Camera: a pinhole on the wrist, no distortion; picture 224 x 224 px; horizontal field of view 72.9 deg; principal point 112.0 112.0 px. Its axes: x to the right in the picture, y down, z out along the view. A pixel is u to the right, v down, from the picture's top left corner.
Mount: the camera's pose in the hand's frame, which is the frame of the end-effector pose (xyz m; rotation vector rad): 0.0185 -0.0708 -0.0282 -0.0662 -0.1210 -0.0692
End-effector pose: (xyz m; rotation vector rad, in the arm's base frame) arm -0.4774 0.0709 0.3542 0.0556 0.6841 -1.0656
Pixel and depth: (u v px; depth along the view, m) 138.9 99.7 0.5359
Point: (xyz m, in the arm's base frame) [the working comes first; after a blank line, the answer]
In the camera's frame: 0.0951 -0.0435 0.5359

-0.2784 -0.1931 0.7628
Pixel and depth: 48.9 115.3 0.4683
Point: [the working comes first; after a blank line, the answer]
In the camera's frame: -0.1949 0.0102 0.4683

-0.3574 0.0953 0.8089
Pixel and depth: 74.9 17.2 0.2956
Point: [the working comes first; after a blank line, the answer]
In the camera's frame: -0.0723 -0.1848 0.2956

-0.5650 -0.0608 0.6847
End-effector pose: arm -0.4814 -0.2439 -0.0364 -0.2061 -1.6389 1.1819
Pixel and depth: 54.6 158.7 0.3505
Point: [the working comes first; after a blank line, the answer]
In the camera's frame: -0.1327 0.1079 0.3505

-0.6859 -0.4767 -0.1702
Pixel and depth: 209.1 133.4 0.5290
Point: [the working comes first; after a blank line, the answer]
In the camera's frame: 0.3387 0.0747 0.5290

-1.0469 -0.3576 0.1624
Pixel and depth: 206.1 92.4 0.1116
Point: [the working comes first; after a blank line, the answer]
In the camera's frame: 0.0693 -0.0144 0.1116

-0.5538 -0.2918 0.0771
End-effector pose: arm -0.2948 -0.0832 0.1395 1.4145 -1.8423 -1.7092
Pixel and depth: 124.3 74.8 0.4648
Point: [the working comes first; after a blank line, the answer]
In the camera's frame: 0.0377 -0.1140 0.4648

-0.5455 0.2229 -0.1141
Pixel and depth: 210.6 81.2 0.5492
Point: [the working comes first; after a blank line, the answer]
In the camera's frame: 0.3571 -0.1116 0.5492

-0.7812 0.0657 -0.2840
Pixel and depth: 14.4 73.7 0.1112
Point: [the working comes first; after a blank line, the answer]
In the camera's frame: -0.0716 -0.0281 0.1112

-0.2763 0.0292 0.0714
